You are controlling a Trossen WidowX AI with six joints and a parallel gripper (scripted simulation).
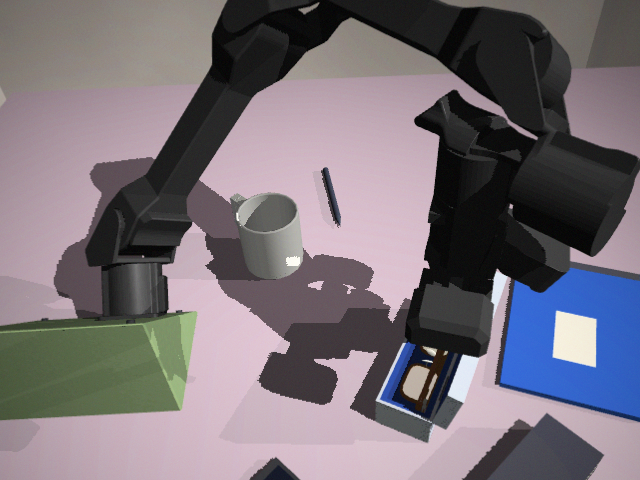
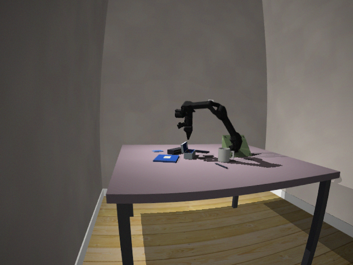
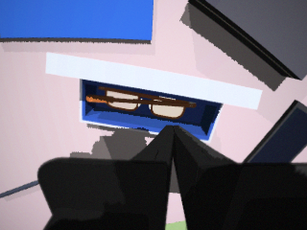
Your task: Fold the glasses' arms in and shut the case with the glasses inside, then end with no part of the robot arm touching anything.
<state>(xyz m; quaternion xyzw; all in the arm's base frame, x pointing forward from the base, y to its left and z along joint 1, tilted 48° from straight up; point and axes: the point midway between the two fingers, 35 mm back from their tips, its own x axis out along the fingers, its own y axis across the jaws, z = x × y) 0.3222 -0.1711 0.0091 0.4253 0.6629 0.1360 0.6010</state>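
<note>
My gripper is now 90 mm above the glasses case lid and 30 mm short of it. Also, from my hand: dark grey box: 140 mm below, 130 mm to the right, 40 mm ahead; then white mug: 230 mm to the left, 170 mm behind, 120 mm below; then glasses case: 110 mm below, 10 mm to the left, 10 mm ahead.
</note>
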